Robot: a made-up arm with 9 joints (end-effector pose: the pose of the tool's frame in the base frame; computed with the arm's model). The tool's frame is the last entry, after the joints. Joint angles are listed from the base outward.
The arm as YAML. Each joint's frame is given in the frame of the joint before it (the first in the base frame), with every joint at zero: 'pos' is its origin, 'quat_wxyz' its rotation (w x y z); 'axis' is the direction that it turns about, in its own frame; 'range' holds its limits. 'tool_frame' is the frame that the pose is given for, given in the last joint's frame.
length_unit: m
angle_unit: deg
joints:
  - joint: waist
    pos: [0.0, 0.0, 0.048]
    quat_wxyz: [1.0, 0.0, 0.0, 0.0]
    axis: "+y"
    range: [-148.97, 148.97]
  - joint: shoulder
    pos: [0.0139, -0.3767, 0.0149]
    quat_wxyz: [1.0, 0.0, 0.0, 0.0]
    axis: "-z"
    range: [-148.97, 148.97]
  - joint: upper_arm
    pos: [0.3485, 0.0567, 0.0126]
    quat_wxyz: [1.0, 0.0, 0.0, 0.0]
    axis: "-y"
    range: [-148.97, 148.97]
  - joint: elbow
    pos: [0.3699, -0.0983, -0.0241]
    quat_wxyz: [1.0, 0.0, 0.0, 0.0]
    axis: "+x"
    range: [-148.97, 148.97]
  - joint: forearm
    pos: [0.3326, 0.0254, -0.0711]
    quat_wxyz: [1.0, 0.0, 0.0, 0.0]
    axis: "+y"
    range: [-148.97, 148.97]
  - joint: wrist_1
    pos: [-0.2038, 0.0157, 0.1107]
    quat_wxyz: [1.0, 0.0, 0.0, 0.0]
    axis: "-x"
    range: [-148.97, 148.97]
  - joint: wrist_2
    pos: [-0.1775, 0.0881, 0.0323]
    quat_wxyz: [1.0, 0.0, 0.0, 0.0]
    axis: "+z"
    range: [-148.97, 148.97]
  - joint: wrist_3
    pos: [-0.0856, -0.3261, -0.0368]
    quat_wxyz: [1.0, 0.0, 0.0, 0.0]
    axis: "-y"
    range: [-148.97, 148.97]
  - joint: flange
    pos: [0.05, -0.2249, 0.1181]
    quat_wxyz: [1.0, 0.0, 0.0, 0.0]
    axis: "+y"
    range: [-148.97, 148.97]
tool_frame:
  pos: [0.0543, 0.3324, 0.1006]
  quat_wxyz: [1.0, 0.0, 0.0, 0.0]
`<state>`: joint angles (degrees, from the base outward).
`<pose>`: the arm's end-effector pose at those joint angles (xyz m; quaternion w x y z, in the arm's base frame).
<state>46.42 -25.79 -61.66 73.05 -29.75 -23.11 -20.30 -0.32 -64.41</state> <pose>0.0569 -0.2412 -0.2012 0.7391 -0.0869 0.2298 -0.6272</pose>
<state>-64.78 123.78 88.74 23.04 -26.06 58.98 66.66 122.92 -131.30</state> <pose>-0.5557 -0.6820 -0.0747 0.2423 0.4733 0.2838 -0.7980</pose>
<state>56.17 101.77 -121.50 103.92 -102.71 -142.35 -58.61 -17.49 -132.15</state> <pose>-0.1841 -0.5169 -0.8658 0.5987 0.5081 0.5685 0.2455</pose>
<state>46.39 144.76 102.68 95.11 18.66 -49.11 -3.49 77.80 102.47</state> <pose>-0.1017 -0.4709 0.6342 0.9952 0.0264 0.0295 -0.0894</pose>
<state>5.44 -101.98 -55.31 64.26 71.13 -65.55 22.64 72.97 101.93</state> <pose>0.1916 0.3610 -0.4643 0.0336 0.0939 0.9885 -0.1133</pose>
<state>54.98 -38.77 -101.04 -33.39 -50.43 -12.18 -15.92 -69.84 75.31</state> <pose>-0.2223 -0.6576 -0.3122 0.5323 0.4120 -0.7232 -0.1545</pose>
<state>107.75 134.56 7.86 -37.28 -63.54 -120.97 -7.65 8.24 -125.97</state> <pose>-0.1245 -0.7367 1.0139 0.5848 -0.4094 -0.6903 0.1180</pose>
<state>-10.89 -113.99 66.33 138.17 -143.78 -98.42 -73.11 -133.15 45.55</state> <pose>-0.4814 -0.2668 1.2154 0.5004 -0.2723 0.4812 -0.6663</pose>
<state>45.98 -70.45 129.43 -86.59 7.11 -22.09 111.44 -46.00 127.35</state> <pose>0.4599 -0.1921 0.4289 0.4325 -0.5515 0.6819 -0.2095</pose>
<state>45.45 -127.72 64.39 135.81 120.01 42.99 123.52 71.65 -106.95</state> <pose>0.2958 0.1636 0.8590 0.5344 0.2207 -0.7768 -0.2494</pose>
